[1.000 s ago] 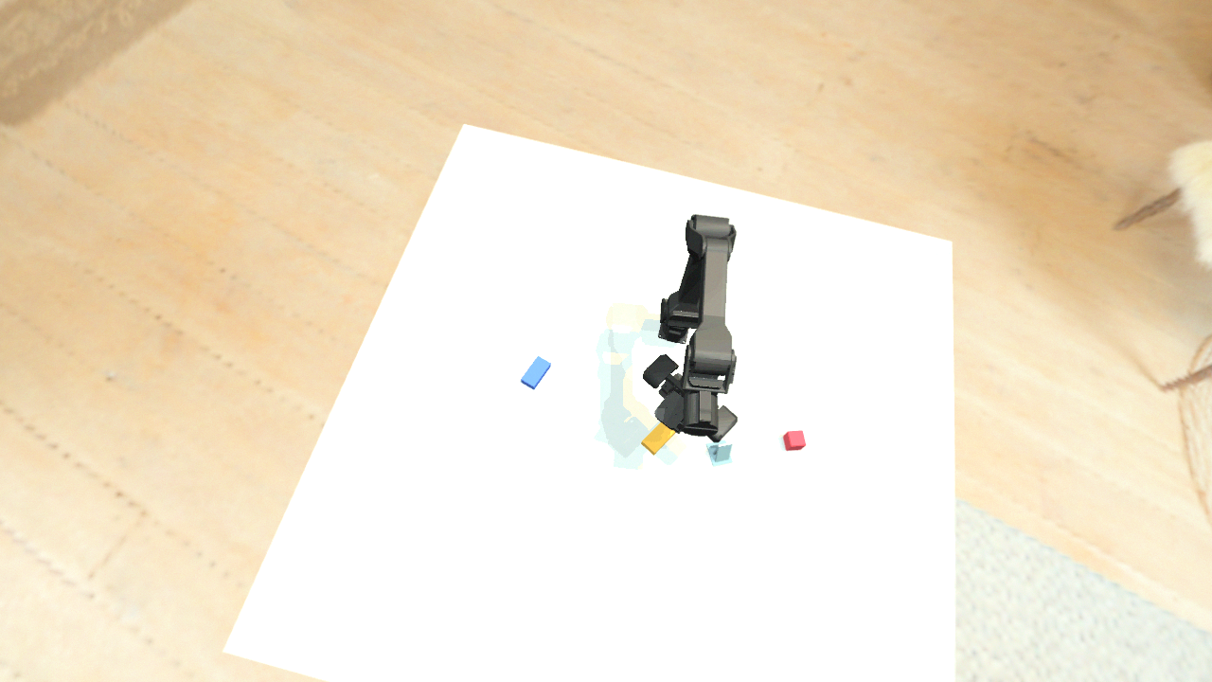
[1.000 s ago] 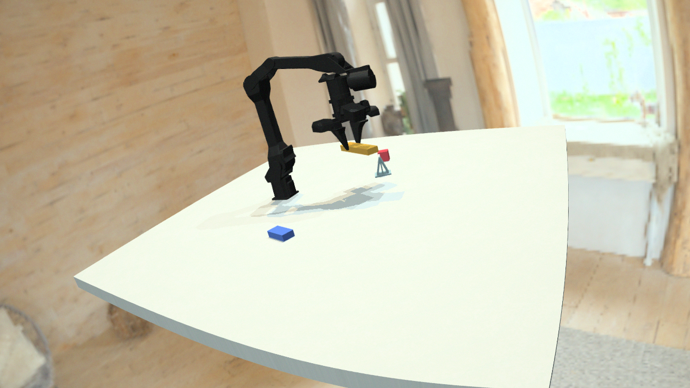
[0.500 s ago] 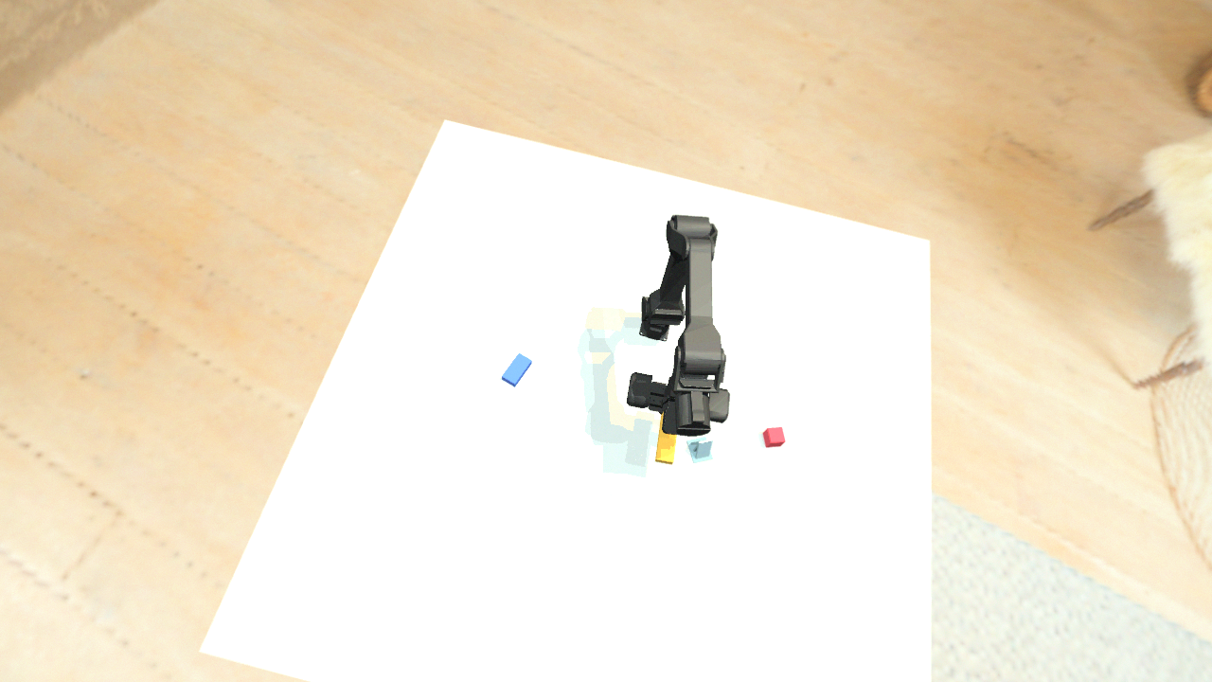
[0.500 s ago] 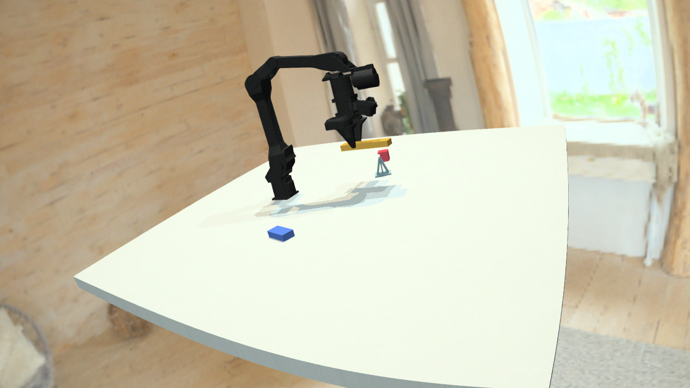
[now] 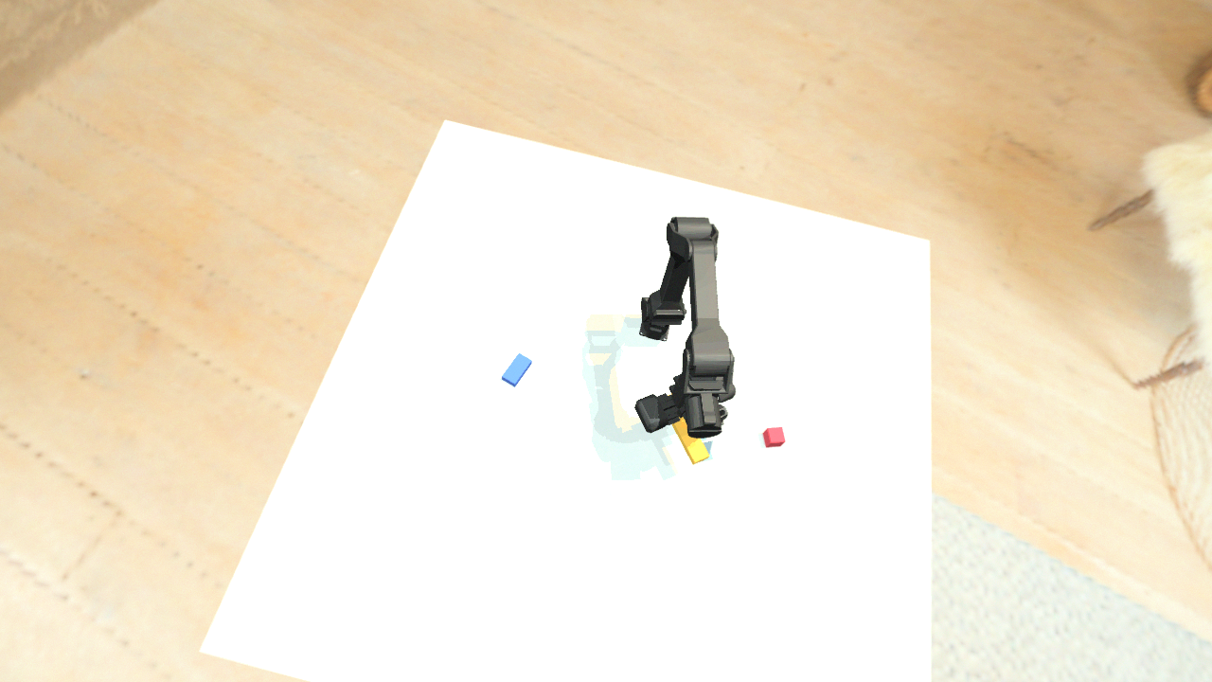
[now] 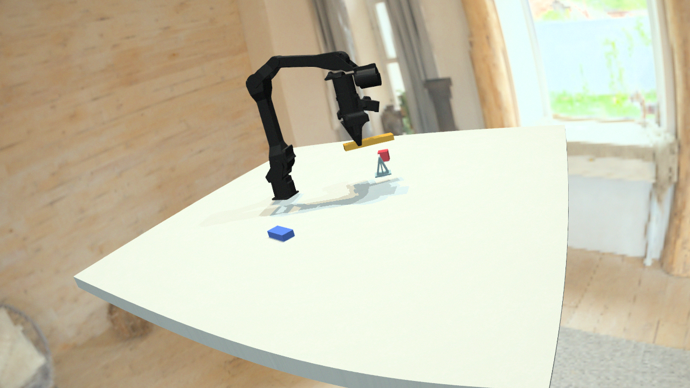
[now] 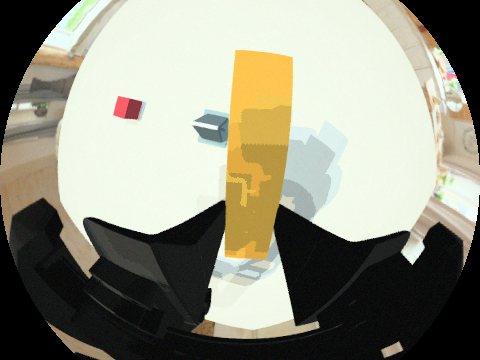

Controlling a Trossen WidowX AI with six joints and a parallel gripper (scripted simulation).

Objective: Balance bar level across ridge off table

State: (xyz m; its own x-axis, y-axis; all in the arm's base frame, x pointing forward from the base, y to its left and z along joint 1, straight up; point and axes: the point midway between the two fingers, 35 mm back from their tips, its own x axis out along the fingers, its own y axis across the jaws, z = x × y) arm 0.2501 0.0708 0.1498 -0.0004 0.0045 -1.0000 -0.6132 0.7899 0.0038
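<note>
The yellow bar lies 2 cm ahead of my gripper tip and 2 cm to the left of it. Round my gripper tip: red cube (5 cm behind, 22 cm to the left, 10 cm below); then blue flat block (6 cm behind, 34 cm to the right, 11 cm below).
</note>
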